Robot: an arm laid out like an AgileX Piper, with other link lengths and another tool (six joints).
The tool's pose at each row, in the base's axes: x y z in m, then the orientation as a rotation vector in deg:
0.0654 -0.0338 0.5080 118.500 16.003 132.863
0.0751 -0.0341 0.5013 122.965 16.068 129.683
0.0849 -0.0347 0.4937 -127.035 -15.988 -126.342
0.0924 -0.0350 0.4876 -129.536 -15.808 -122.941
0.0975 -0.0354 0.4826 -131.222 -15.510 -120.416
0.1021 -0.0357 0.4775 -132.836 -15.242 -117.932
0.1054 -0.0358 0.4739 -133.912 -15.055 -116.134
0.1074 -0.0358 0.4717 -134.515 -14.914 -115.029
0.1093 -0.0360 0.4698 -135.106 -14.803 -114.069
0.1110 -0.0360 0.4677 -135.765 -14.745 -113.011
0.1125 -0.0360 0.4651 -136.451 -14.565 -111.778
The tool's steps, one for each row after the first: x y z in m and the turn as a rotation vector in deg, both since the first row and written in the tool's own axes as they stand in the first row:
-0.0078 0.0003 0.0088 0.695 -3.405 0.711
-0.0165 0.0008 0.0176 1.331 -6.677 1.464
-0.0235 0.0009 0.0244 1.854 -9.283 2.105
-0.0291 0.0011 0.0288 2.215 -11.150 2.699
-0.0347 0.0011 0.0328 2.571 -12.979 3.259
-0.0386 0.0010 0.0357 2.857 -14.266 3.686
-0.0410 0.0009 0.0374 3.044 -15.033 3.983
-0.0432 0.0010 0.0391 3.172 -15.734 4.196
-0.0454 0.0009 0.0405 3.332 -16.512 4.389
-0.0482 0.0007 0.0417 3.505 -17.384 4.705

